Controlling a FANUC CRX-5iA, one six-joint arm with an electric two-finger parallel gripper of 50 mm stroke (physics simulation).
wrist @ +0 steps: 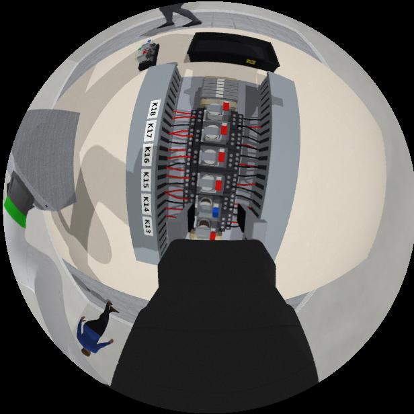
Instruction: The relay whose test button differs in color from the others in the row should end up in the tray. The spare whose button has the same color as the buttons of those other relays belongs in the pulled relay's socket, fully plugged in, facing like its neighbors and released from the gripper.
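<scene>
A row of clear-topped relays stands between two grey ducts. The relay beside label K14 (205,204) has a blue button (215,212). The others have red buttons, among them the K15 relay (207,183) above it in view and the K13 relay (204,228) below it. My gripper (215,211) is open and empty, its fingers on either side of the row's lower end, around the K14 and K13 relays in view; their height above these is hard to tell. The spares (146,53), with red, green and blue buttons, stand in a dark holder at the upper left. The black tray (220,46) is at the top.
The left duct (137,175) carries labels K13 to K18; the right duct (283,150) runs parallel. Red and black wires run from both ducts to the sockets. Grey terminal blocks (220,89) stand beyond K18. A grey panel (47,155) is at the left. Two people show at the edges.
</scene>
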